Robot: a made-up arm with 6 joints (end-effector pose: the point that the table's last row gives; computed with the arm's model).
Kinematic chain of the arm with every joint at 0, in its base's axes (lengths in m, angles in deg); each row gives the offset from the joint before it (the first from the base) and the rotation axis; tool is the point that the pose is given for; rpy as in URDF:
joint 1: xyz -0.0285 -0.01 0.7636 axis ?
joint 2: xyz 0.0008 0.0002 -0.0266 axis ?
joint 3: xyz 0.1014 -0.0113 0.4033 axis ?
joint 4: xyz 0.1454 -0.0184 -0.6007 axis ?
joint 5: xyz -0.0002 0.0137 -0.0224 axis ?
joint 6: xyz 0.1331 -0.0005 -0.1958 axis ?
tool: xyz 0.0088 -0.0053 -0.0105 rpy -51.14 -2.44 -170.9
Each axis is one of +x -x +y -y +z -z.
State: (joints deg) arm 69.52 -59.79 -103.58 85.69 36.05 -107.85
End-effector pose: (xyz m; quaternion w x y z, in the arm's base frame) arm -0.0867 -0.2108 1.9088 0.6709 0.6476 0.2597 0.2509
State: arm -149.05 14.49 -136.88 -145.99 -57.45 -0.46
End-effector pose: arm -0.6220 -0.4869 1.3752 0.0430 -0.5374 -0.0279 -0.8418
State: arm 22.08 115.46 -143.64 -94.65 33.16 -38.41
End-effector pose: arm 0.7673 0.2871 -0.2369 0.7601 -0.4916 -0.2582 -0.3373
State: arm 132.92 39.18 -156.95 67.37 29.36 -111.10
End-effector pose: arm -0.6988 0.7629 1.5437 0.7533 0.2187 0.4296 0.4474
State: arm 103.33 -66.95 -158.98 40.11 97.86 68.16
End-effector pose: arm 0.0511 -0.8500 1.5090 0.4364 -0.1883 0.8702 0.1297
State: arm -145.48 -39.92 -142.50 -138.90 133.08 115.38
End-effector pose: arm 0.2941 0.4428 1.6706 0.2340 -0.0698 -0.7339 0.6339
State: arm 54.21 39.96 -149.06 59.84 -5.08 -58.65
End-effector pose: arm 0.7023 0.7325 1.4759 0.5701 0.5677 0.4911 -0.3339
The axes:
joint 1: +z
joint 2: +y
joint 3: +y
joint 4: -z
joint 5: +y
joint 6: -z

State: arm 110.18 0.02 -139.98 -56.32 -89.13 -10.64
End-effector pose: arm -0.2443 0.1449 1.6731 0.1824 0.7109 0.1606 0.6599
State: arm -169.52 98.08 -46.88 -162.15 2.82 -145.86
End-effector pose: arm 0.2137 0.0497 0.0362 0.8633 -0.2078 -0.2349 -0.3954
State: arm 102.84 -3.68 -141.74 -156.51 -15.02 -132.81
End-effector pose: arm -0.1704 0.5189 1.7788 0.2327 -0.0001 0.9709 0.0571
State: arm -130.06 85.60 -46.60 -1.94 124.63 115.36
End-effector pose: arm -0.0218 0.0449 0.2541 0.5332 0.8195 -0.1432 -0.1538
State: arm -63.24 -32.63 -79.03 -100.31 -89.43 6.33
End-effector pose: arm 0.2529 -0.1829 1.4042 0.8219 0.0963 -0.3109 -0.4675
